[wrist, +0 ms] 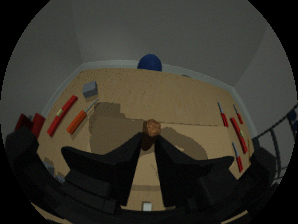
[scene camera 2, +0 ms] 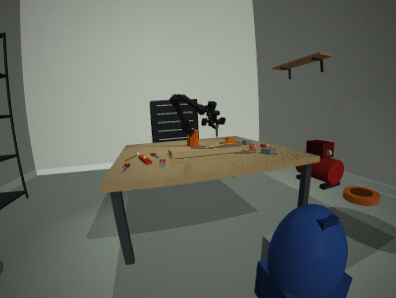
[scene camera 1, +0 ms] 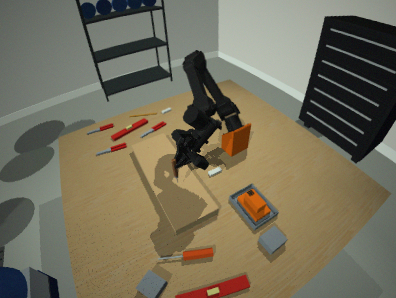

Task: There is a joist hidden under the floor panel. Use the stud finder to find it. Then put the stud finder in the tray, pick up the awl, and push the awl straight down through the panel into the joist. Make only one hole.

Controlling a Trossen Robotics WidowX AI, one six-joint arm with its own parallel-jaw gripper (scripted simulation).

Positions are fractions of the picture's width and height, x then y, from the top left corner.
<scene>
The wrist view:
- my gripper: 0.50, 0.61
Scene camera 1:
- my gripper: 0.44, 0.56
</scene>
